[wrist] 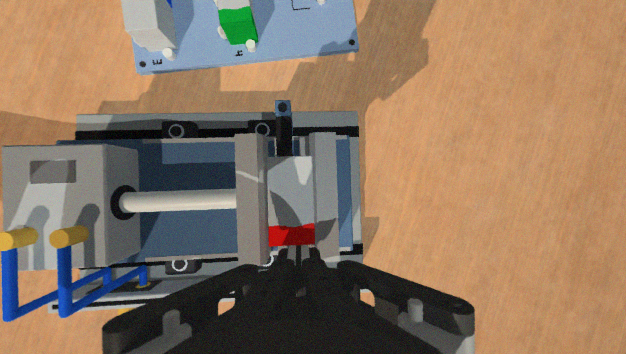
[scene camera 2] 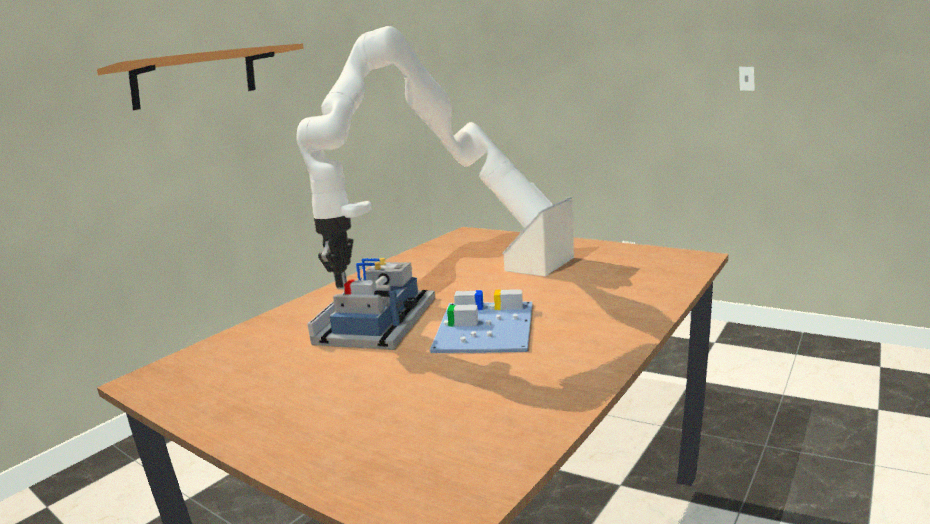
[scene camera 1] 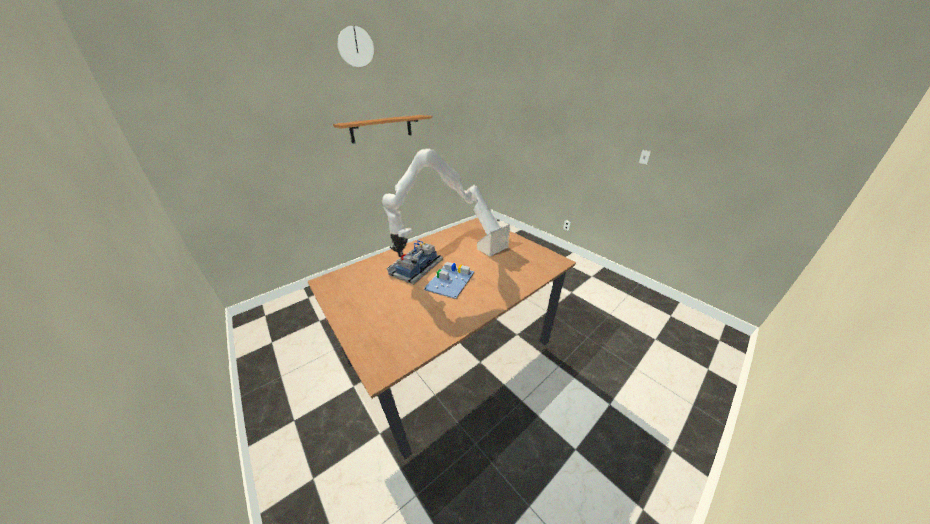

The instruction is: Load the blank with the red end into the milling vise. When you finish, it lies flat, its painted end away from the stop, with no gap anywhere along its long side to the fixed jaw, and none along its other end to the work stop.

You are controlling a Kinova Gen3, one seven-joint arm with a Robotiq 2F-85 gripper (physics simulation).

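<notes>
The red-ended blank (wrist: 291,192) (scene camera 2: 363,287) lies between the vise's jaws, its red end toward my gripper and its grey end at the work stop (wrist: 284,136). In the wrist view no gap shows between the blank and the fixed jaw (wrist: 326,185) (scene camera 2: 359,303), nor at the tip of the stop; the lower faces are hidden. The moving jaw (wrist: 248,200) is close along the other side. The vise (wrist: 190,230) (scene camera 2: 361,323) (scene camera 1: 406,268) stands on the table. My gripper (wrist: 299,254) (scene camera 2: 339,283) (scene camera 1: 400,254) is shut and empty, its fingertips at the red end; contact is unclear.
A blue pegged board (scene camera 2: 507,335) (scene camera 1: 442,290) (wrist: 300,35) beside the vise holds green-, blue- and yellow-ended blanks. Blue handles with yellow grips (wrist: 65,280) rise at the vise's screw end. A grey screw block (wrist: 50,210) stands there too.
</notes>
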